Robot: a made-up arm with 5 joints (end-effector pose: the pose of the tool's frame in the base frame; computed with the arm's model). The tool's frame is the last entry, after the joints.
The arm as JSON. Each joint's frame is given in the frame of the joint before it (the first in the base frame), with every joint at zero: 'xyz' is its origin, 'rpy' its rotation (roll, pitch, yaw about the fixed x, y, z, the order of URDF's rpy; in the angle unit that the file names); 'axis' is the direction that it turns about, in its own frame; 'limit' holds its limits. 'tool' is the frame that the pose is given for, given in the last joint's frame.
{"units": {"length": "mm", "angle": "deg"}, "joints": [
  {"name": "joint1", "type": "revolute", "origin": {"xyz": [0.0, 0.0, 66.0], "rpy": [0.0, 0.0, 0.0]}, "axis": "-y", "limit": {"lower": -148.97, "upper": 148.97}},
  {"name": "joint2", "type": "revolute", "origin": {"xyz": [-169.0, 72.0, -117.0], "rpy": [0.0, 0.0, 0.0]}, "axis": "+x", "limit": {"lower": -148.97, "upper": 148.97}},
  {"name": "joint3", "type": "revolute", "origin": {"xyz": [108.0, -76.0, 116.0], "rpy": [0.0, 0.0, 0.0]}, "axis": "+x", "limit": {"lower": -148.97, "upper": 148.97}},
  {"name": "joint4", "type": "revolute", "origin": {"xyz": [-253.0, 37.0, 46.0], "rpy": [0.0, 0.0, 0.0]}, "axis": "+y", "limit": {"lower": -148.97, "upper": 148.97}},
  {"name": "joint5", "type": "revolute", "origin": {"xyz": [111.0, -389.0, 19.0], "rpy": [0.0, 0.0, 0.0]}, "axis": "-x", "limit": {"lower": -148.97, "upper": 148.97}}
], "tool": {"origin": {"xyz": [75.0, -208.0, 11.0], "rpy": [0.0, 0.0, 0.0]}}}
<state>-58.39 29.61 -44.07 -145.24 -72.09</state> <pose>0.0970 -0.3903 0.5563 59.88 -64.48 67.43</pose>
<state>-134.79 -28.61 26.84 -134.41 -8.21</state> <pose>0.4671 -0.4928 0.2283 9.45 0.47 1.23</pose>
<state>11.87 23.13 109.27 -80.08 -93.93</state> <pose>-0.0050 0.0465 -0.3747 -106.52 84.54 20.36</pose>
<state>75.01 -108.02 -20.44 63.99 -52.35</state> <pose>-0.4929 0.3666 -0.1719 -12.62 -56.08 -101.13</pose>
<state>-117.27 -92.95 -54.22 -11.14 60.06</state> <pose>0.0404 0.7201 0.2376 77.33 41.00 -149.12</pose>
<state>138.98 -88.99 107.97 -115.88 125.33</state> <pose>0.4120 -0.0675 -0.3124 -100.90 64.69 113.19</pose>
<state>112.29 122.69 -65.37 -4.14 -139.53</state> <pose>0.4595 -0.0387 0.1252 -89.72 -17.98 -140.94</pose>
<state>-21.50 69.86 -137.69 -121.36 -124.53</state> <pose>-0.1883 0.1113 0.3392 56.39 24.95 116.83</pose>
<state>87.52 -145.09 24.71 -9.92 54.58</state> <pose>-0.1018 0.6681 -0.0941 133.66 14.72 116.43</pose>
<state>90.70 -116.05 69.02 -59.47 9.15</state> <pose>-0.4658 0.0052 -0.2134 -64.20 -139.74 -28.40</pose>
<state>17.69 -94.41 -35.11 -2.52 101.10</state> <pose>-0.1336 0.5972 0.0310 128.04 -6.40 19.14</pose>
